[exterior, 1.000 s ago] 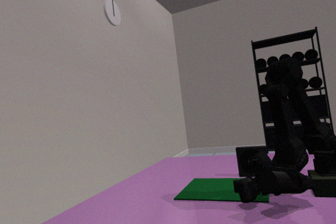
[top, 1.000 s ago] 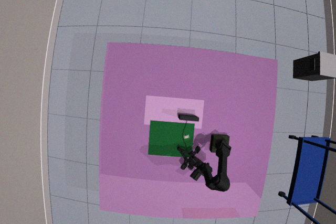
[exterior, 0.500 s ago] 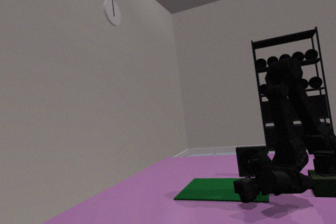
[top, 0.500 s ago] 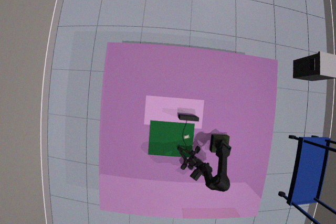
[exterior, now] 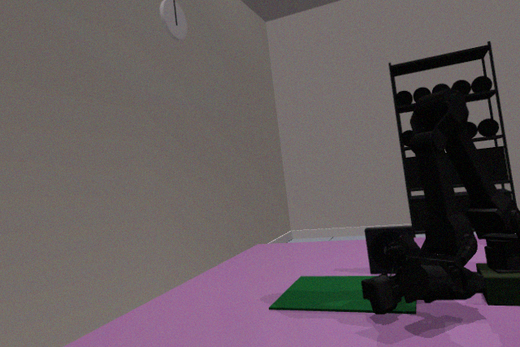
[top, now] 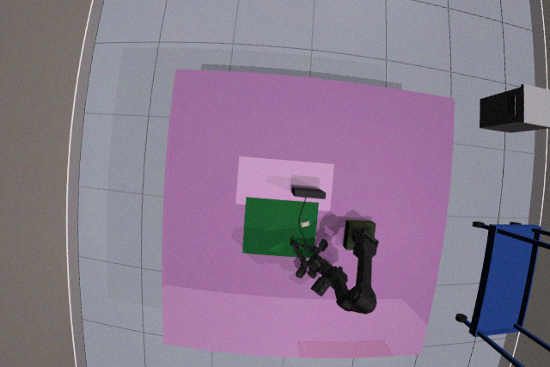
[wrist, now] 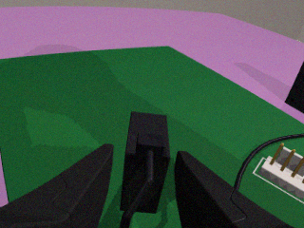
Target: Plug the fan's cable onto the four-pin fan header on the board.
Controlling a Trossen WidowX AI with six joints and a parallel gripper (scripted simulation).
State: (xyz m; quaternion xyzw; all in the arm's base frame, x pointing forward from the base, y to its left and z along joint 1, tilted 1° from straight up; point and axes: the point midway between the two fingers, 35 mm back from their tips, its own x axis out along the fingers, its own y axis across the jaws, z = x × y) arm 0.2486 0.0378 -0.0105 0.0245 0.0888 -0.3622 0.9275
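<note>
Right now the fan plug is 10 mm below my gripper tip. Round my gripper tip: green board 60 mm ahead, 70 mm to the right, 50 mm below; then black fan 60 mm behind, 220 mm to the right, 30 mm above.
</note>
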